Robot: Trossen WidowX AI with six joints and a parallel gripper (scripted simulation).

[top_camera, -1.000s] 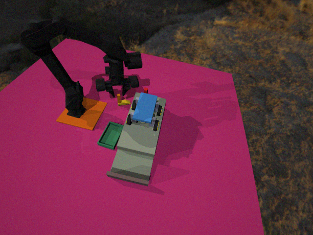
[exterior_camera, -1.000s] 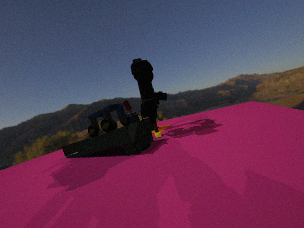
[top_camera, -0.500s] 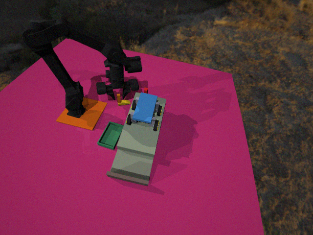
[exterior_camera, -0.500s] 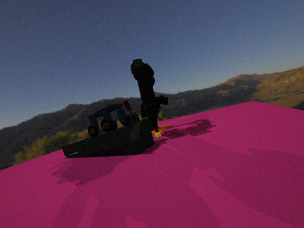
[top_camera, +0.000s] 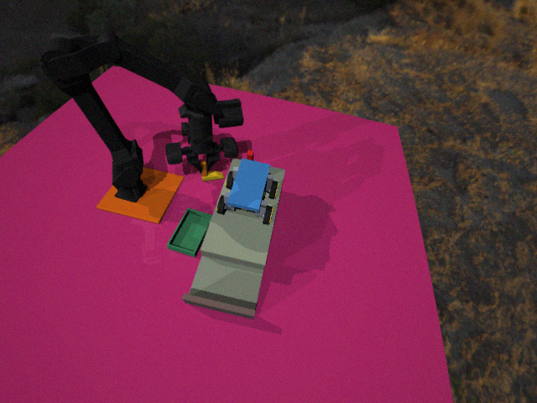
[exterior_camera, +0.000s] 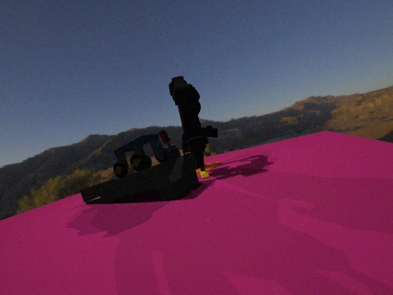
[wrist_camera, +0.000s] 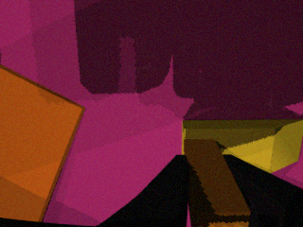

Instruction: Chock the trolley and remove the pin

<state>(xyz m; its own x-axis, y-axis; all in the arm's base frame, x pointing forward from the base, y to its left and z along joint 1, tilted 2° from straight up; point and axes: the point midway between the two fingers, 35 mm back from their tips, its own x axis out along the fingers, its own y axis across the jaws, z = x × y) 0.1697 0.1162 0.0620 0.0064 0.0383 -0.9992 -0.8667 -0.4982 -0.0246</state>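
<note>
The stop pin lies 140 mm ahead of my gripper tip, 100 mm above it and 10 mm to the right of it. From my gripper tip the other things lie so: green tray (190 mm to the right, 40 mm below, 40 mm ahead); then grey ramp (160 mm ahead, 110 mm to the right, 20 mm above); then chock (20 mm ahead, 10 mm to the left, 10 mm below).
</note>
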